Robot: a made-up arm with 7 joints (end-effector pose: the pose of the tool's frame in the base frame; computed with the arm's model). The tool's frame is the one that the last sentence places. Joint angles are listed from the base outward.
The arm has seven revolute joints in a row. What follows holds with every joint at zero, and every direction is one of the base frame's.
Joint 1 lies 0.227 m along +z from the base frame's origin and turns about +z.
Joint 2 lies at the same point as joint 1 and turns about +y.
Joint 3 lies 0.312 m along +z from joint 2 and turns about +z.
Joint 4 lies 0.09 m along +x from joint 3 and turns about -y.
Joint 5 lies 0.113 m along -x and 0.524 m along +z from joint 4 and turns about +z.
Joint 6 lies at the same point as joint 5 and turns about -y.
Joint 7 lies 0.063 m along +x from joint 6 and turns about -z.
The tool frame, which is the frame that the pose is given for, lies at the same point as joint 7; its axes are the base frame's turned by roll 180, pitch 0 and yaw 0 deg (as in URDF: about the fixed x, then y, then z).
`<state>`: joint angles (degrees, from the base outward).
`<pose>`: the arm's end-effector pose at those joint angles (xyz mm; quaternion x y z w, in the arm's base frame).
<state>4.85 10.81 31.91 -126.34 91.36 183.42 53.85</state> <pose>506.7 294.5 221.1 -0.5138 0.7707 0.0233 0.3761</pose>
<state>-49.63 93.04 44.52 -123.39 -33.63 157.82 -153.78</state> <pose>436.7 210.7 -211.1 -0.1339 -0.8651 -0.4167 0.2449</pose>
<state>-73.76 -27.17 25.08 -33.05 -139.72 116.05 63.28</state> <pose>113.7 167.2 1115.0 -0.2796 -0.3239 0.4074 0.8069</pose>
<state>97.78 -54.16 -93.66 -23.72 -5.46 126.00 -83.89</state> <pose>281.5 -701.7 746.5 0.6849 0.1567 0.6692 0.2420</pose>
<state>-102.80 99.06 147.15 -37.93 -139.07 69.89 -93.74</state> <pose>-1.3 -907.8 372.7 0.9912 0.1227 0.0450 0.0207</pose>
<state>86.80 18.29 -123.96 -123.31 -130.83 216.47 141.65</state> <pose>456.6 -247.3 417.7 0.9119 -0.2250 0.3432 0.0056</pose>
